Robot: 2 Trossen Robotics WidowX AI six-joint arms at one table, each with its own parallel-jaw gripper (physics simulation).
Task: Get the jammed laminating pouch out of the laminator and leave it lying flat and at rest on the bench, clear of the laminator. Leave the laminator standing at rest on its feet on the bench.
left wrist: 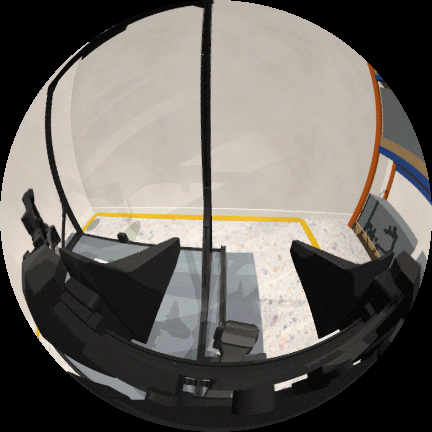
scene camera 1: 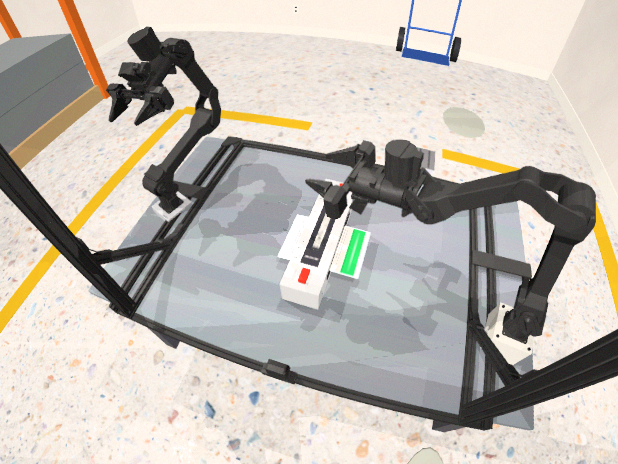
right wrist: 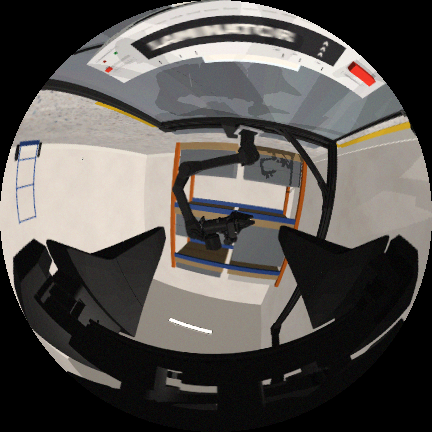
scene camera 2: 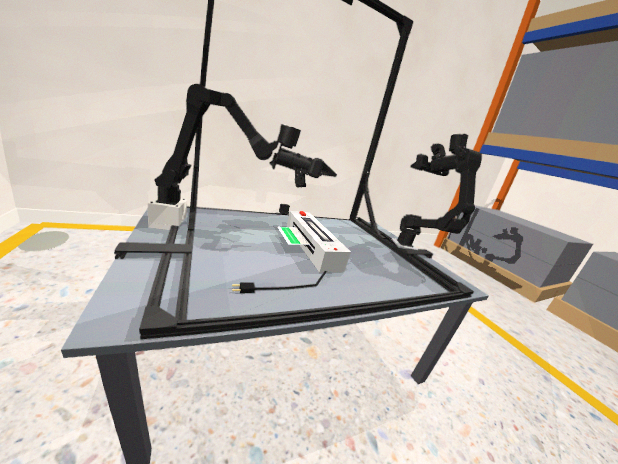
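Pixels of known places: left gripper, fingertip midpoint: [left wrist: 237, 245] [scene camera 1: 122, 123] [right wrist: 253, 218]; right gripper, fingertip midpoint: [scene camera 1: 316, 167] [right wrist: 222, 232] [scene camera 2: 332, 174]; left arm's base, link origin: [left wrist: 230, 341] [scene camera 1: 171, 203] [right wrist: 247, 132] [scene camera 2: 404, 243]; right arm's base, link origin: [scene camera 1: 515, 327] [scene camera 2: 168, 201].
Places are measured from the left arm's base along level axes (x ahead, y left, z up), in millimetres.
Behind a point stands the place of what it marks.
Observation:
The white laminator [scene camera 1: 301, 293] @(x 540, y 4, z 37 mm) [scene camera 2: 333, 261] @(x 414, y 358, z 16 mm) [right wrist: 225, 36] @(x 454, y 185, z 52 mm) stands upright on the grey bench. The pouch [scene camera 1: 355, 253] @(x 569, y 193, z 11 mm) [scene camera 2: 290, 235] @(x 560, y 200, z 12 mm), white with a green panel, sticks out flat from its slot, on the right side of the laminator in scene camera 1 and on the left in scene camera 2. Its inner part is hidden in the laminator. My right gripper [scene camera 1: 317, 168] @(x 454, y 170, z 260 mm) is open and empty, pointing sideways high above the laminator, whose far end it partly covers in scene camera 1. My left gripper [scene camera 1: 124, 121] @(x 48, y -48, z 354 mm) [left wrist: 237, 245] @(x 48, y -48, z 354 mm) is open and empty, raised high, away from the laminator.
A black cord with a plug [scene camera 2: 246, 287] @(x 652, y 526, z -14 mm) runs from the laminator's near end in scene camera 2. A white tray [scene camera 1: 294, 239] @(x 412, y 130, z 11 mm) is on the laminator's side opposite the pouch. Black rails [scene camera 2: 300, 314] @(x 515, y 599, z -8 mm) border the bench, and a tall frame post [scene camera 2: 382, 117] @(x 203, y -287, z 557 mm) rises at its edge.

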